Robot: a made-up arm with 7 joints.
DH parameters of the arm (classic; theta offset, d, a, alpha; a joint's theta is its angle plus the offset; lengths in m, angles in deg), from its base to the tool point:
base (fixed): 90 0.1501 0.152 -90
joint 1: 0 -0.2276 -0.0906 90
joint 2: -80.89 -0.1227 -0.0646 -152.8
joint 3: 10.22 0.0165 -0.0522 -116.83
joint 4: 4.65 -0.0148 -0.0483 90
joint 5: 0 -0.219 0.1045 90
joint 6: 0 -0.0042 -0.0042 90
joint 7: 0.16 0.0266 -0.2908 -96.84
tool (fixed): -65.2 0.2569 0 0
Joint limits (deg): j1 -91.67..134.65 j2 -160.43..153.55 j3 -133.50..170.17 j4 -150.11..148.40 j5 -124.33..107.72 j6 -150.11..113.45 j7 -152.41..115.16
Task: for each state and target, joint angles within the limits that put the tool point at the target. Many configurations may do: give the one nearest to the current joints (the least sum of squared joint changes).
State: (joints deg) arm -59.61 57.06 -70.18 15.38 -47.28 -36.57 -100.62
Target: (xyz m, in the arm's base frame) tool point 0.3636 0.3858 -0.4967
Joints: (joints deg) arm -85.54 73.42 -91.61 11.16 -41.38 -35.46 -50.84
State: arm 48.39 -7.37 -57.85 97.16 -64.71 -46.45 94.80
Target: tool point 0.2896 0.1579 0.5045
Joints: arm 84.28 14.83 -69.36 84.44 -53.63 -44.43 101.79
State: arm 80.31 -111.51 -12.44 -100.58 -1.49 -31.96 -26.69
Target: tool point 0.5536 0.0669 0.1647
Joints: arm 78.77 -101.95 -11.48 -103.37 11.54 -44.51 -8.90
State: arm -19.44 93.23 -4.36 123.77 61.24 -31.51 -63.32
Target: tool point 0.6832 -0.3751 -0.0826
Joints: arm -5.76 109.36 -13.74 126.17 66.62 -43.55 -94.64
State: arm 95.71 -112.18 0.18 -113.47 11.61 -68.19 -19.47
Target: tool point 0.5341 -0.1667 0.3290
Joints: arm 91.15 -115.99 5.78 -109.32 25.04 -70.69 -30.13
